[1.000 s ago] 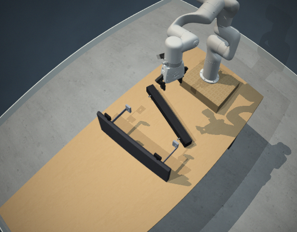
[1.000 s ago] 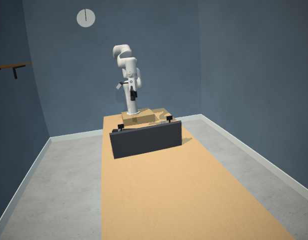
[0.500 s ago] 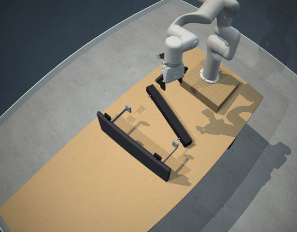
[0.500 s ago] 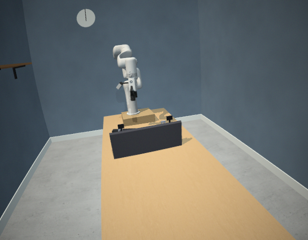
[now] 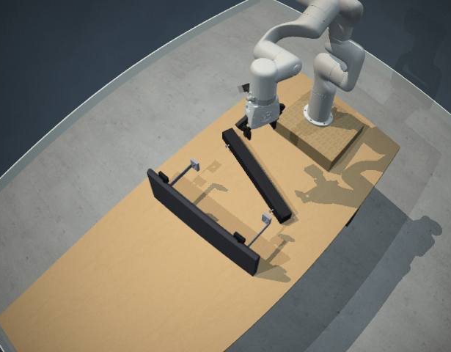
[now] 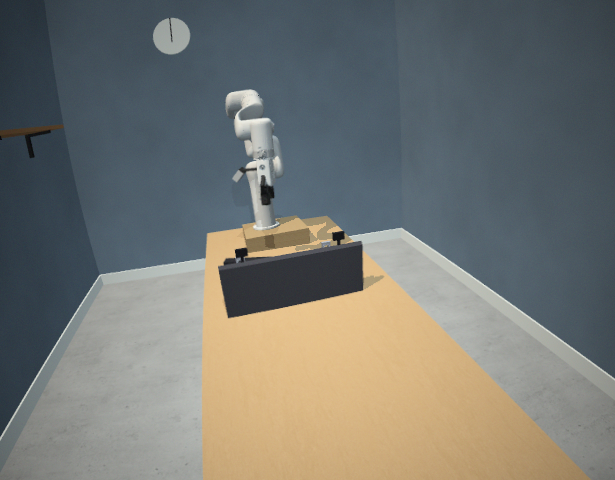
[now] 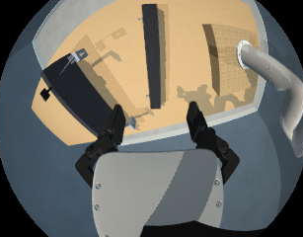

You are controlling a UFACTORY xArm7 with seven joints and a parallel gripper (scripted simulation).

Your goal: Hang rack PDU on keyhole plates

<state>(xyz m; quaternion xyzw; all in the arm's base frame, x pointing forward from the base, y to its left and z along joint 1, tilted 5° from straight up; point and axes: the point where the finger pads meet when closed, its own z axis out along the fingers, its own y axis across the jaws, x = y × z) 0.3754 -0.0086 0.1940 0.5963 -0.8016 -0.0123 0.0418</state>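
My gripper is now 260 mm above the rack PDU and 20 mm short of it. From my hand the other things lie so: dark upright panel (280 mm ahead, 200 mm below, 30 mm to the left).
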